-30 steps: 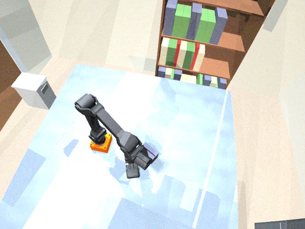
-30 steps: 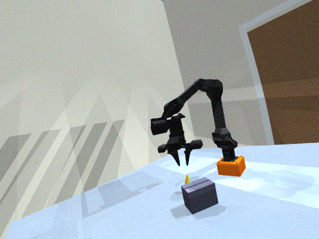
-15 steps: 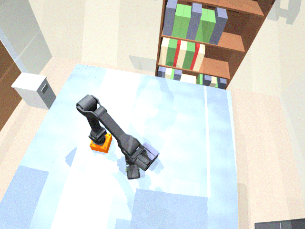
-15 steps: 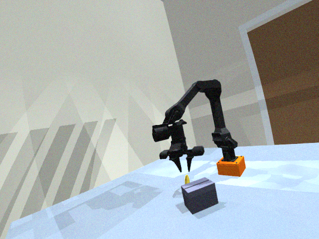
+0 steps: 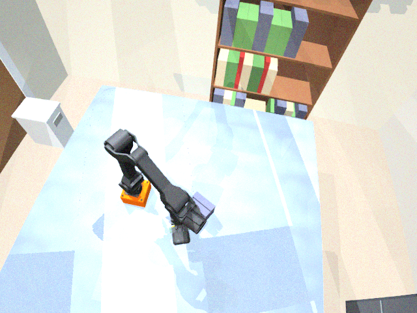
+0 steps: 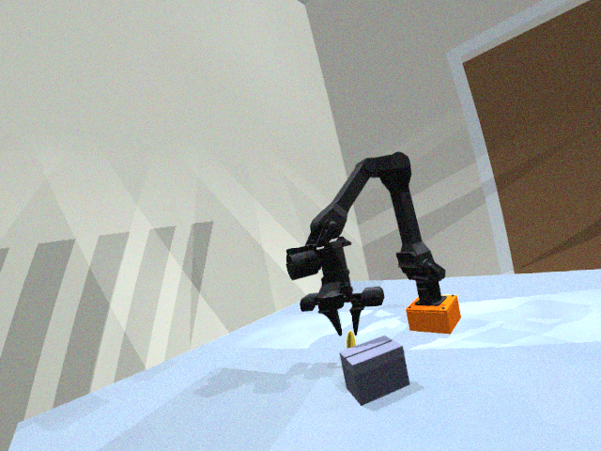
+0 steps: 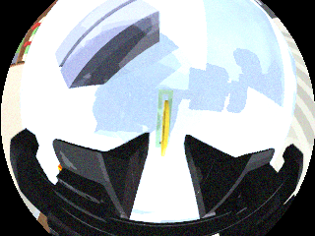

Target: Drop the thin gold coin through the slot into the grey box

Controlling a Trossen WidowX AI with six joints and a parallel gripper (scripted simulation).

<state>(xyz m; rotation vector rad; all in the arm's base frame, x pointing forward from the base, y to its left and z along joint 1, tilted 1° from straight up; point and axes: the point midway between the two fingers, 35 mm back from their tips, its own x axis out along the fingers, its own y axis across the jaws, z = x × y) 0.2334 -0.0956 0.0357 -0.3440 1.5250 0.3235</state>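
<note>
My gripper tip is 20 mm above the gold coin.
</note>
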